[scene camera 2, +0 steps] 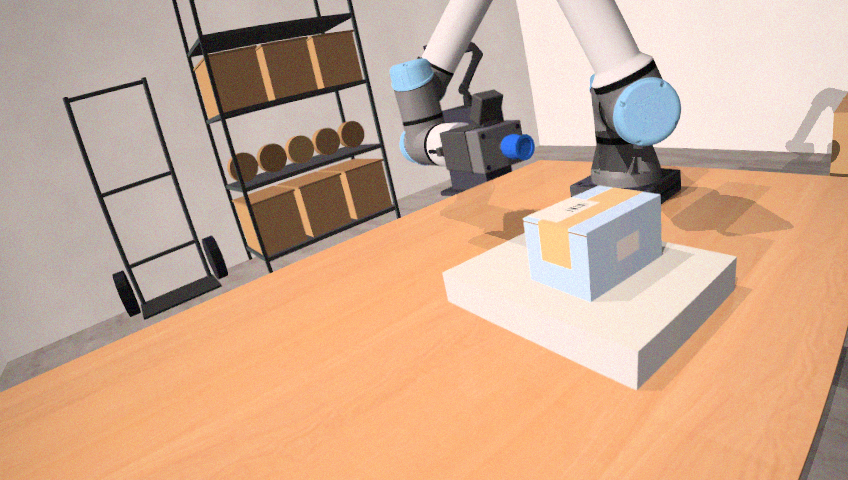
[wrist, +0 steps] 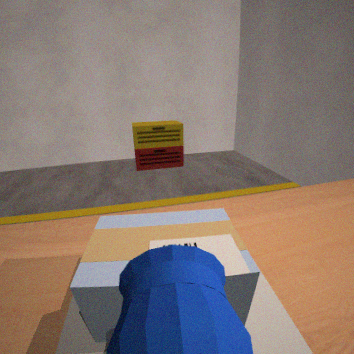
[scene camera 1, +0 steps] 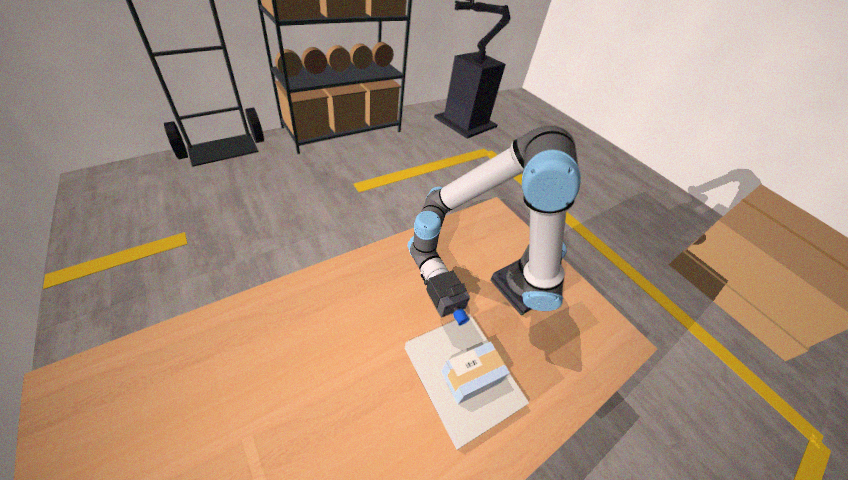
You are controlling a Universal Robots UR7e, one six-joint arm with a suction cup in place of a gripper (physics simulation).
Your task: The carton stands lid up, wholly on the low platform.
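Frame: origin at the arm's base, x ahead, y left, z up, level; centimetres.
Seen in the pictures: hand, its tool point: (scene camera 2: 525,147) (wrist: 172,284) (scene camera 1: 463,321); arm's base, origin of its link: (scene camera 2: 625,177).
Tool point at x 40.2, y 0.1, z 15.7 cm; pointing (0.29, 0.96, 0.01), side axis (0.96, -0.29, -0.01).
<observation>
Offsets run from my tool point to a thing's top centre. Level surfaces: height alone.
A light blue carton @(dx +2.9, dy +10.5, dz -7.0 cm) (scene camera 1: 483,383) (scene camera 2: 621,237) (wrist: 107,302) stands upright on the low pale platform @(dx +3.0, dy +8.4, dz -15.5 cm) (scene camera 1: 458,425) (scene camera 2: 565,321) (wrist: 280,320). Its top, with a tan tape strip and a white barcode label, faces up. Its whole base lies within the platform's top, with bare platform around it. My gripper, a blue suction cup (scene camera 1: 461,317) (scene camera 2: 518,146) (wrist: 172,265), is open and holds nothing. It points sideways, behind the carton and higher than its top, apart from it. In the wrist view the cup covers part of the carton's near side and label.
The wooden table @(dz -20.3 cm) (scene camera 1: 238,368) (scene camera 2: 297,380) bears the platform and the arm's base (scene camera 1: 511,285) (scene camera 2: 624,178). A shelf rack (scene camera 1: 289,113), a hand truck (scene camera 1: 223,150) and a dark pedestal (scene camera 1: 473,89) stand beyond it. A large brown box (scene camera 1: 767,273) stands at the right. A yellow and red box (wrist: 159,145) shows ahead.
</observation>
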